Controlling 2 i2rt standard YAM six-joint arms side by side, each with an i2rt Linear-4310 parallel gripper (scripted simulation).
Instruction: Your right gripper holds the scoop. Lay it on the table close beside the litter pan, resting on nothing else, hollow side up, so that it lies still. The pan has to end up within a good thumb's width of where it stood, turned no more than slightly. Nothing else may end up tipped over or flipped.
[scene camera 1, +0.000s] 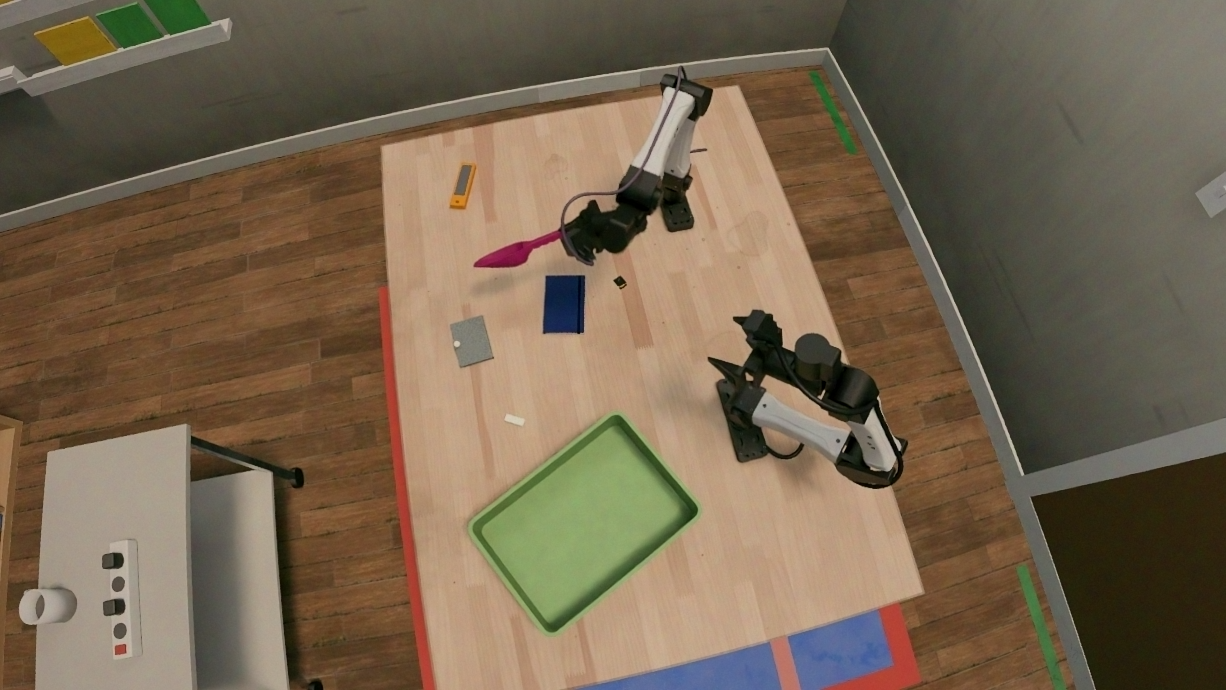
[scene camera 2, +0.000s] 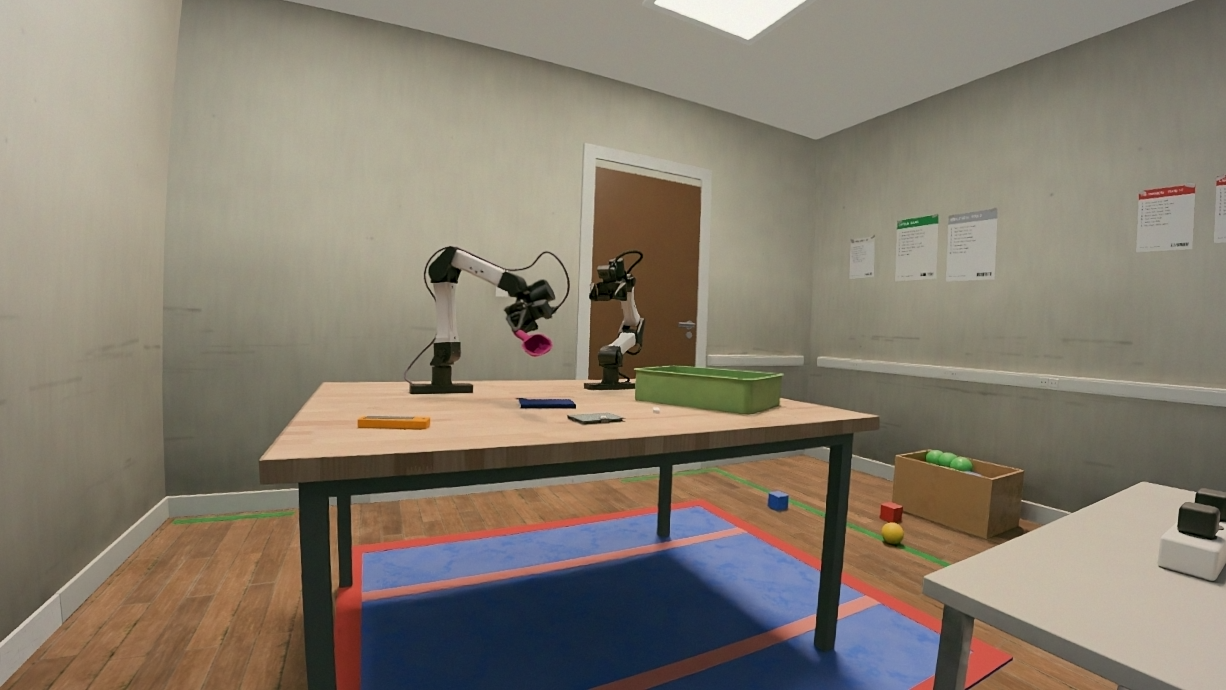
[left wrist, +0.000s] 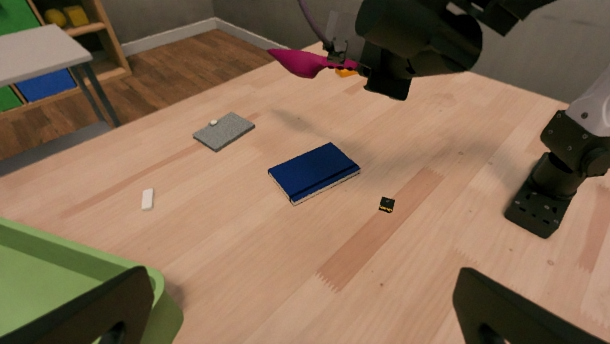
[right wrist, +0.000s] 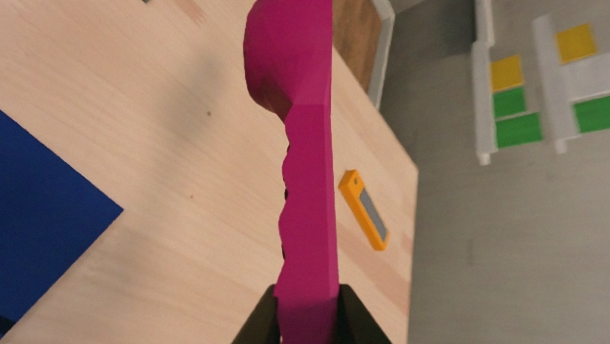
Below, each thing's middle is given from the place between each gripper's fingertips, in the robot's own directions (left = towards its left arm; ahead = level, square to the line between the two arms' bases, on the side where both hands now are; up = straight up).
I see the magenta scoop (right wrist: 287, 59) 320 mm ahead of my left hand (scene camera 2: 602, 297), 360 mm to the right of it and 160 mm below it. From my left hand the other things lie so: orange device (scene camera 2: 382, 422) 470 mm ahead, 690 mm to the right, 330 mm below; then green litter pan (scene camera 1: 579, 523) 320 mm ahead, 230 mm to the left, 300 mm below.
Right now my right hand is 9 cm short of the magenta scoop, 1 cm to the right of it and 3 cm above it. Also, from my right hand: orange device: 24 cm ahead, 32 cm to the right, 19 cm below; green litter pan: 9 cm ahead, 61 cm to the left, 16 cm below.
